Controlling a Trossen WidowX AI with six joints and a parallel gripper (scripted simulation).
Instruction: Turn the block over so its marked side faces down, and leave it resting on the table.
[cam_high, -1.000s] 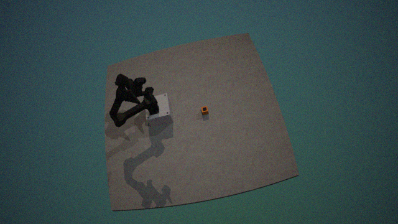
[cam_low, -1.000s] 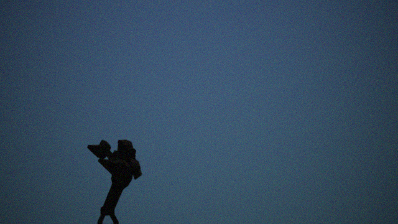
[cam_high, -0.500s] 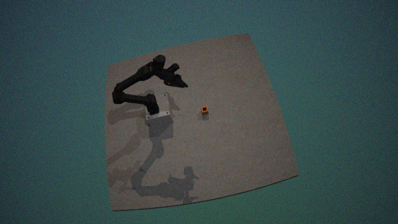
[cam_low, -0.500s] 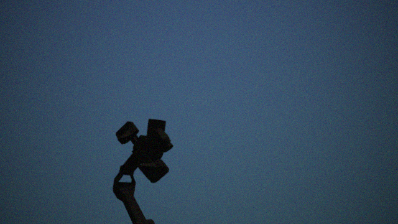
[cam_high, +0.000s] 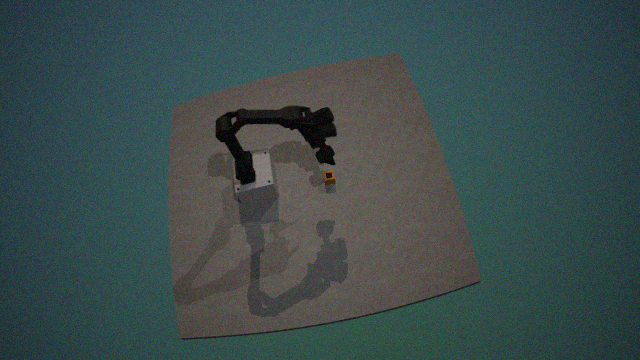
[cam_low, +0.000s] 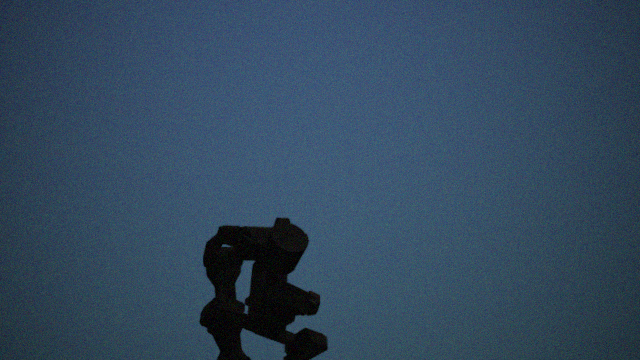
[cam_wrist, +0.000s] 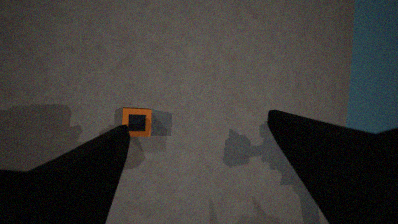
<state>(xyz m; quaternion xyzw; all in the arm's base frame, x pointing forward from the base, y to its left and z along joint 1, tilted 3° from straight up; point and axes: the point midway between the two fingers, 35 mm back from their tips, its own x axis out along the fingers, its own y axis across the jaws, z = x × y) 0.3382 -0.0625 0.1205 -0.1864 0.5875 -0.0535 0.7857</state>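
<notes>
The block is 20 mm behind my gripper tip, 20 mm to the left of it and 180 mm below it.
</notes>
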